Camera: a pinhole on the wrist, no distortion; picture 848 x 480 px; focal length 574.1 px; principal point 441.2 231.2 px. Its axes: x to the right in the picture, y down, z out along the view. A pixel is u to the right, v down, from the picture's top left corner.
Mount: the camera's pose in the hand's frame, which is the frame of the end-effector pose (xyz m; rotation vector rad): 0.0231 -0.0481 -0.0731 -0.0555 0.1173 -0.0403
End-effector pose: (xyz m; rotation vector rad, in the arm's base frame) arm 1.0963 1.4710 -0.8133 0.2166 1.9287 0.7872
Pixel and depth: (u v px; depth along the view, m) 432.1 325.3 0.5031
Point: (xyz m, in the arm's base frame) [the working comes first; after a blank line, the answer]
In the camera's frame: -0.0080 0.0825 0.5031

1.4087 1.7359 -0.9550
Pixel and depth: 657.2 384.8 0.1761
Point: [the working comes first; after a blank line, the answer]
In the camera's frame: 0.0663 0.0471 0.1761

1.1194 1.5664 -0.9186
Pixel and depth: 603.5 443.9 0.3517
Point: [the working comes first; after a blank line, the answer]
In the camera's frame: 0.0994 0.1303 0.3517

1.2170 1.7343 -0.9529
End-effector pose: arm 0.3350 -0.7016 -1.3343 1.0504 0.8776 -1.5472
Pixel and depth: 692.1 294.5 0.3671
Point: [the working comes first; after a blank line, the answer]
In the camera's frame: 0.1604 0.0405 0.3671

0.2677 -1.0275 -1.4518
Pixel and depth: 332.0 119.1 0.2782
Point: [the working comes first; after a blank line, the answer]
In the camera's frame: -0.0529 -0.0543 0.2782

0.2117 -0.8787 -1.2590
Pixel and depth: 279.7 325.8 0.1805
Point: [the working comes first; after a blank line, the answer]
In the camera's frame: -0.0508 0.0297 0.1805

0.3083 -0.7994 -1.2908
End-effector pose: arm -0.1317 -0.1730 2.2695 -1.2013 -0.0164 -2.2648
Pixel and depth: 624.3 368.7 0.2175
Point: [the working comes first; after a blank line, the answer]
In the camera's frame: 0.0694 0.0521 0.2175

-0.0780 -0.2054 2.4363
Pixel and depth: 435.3 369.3 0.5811
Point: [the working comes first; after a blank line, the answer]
In the camera's frame: -0.0060 0.1398 0.5811

0.2639 -0.1869 2.6046
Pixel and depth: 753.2 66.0 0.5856
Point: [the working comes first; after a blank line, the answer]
In the camera's frame: 0.3182 -0.1685 0.5856

-0.0395 -0.0700 2.9120
